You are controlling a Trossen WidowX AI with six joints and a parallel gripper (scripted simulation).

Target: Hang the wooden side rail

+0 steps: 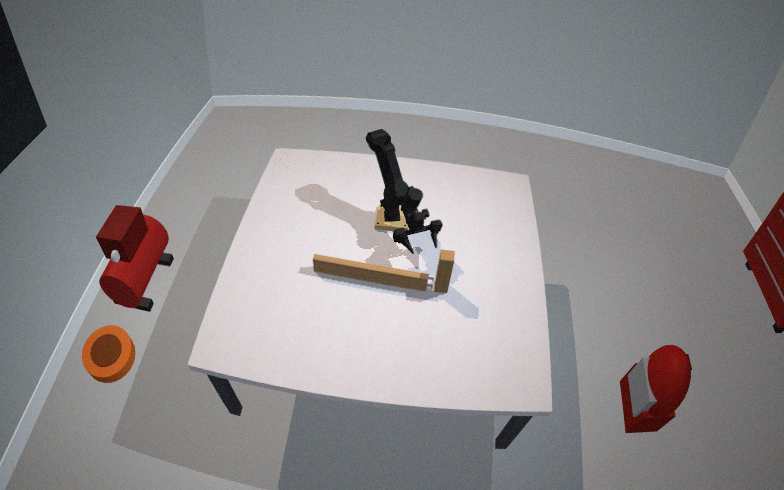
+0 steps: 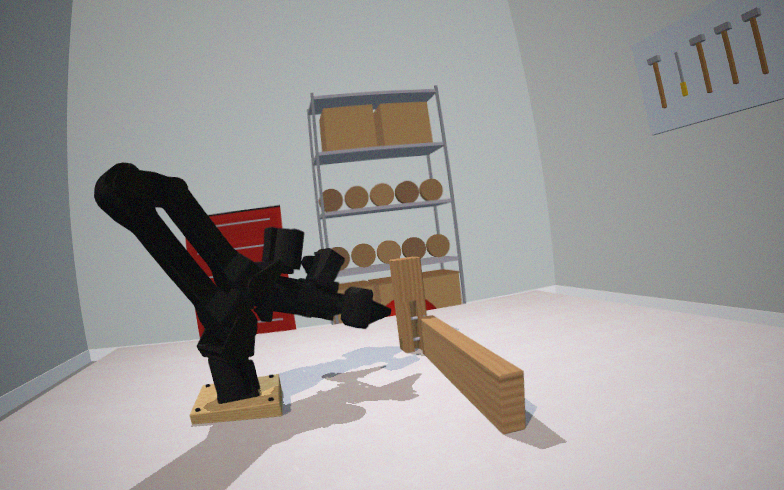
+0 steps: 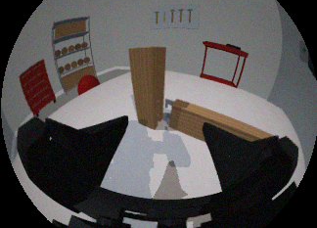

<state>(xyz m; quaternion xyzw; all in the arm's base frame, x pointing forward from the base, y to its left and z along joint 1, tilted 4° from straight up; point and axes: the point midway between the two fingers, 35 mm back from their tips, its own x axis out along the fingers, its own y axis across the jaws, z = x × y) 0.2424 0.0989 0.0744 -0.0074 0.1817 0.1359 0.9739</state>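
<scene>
Right now the headboard post is 90 mm ahead of my gripper tip, 60 mm to the left of it and 20 mm below it.
</scene>
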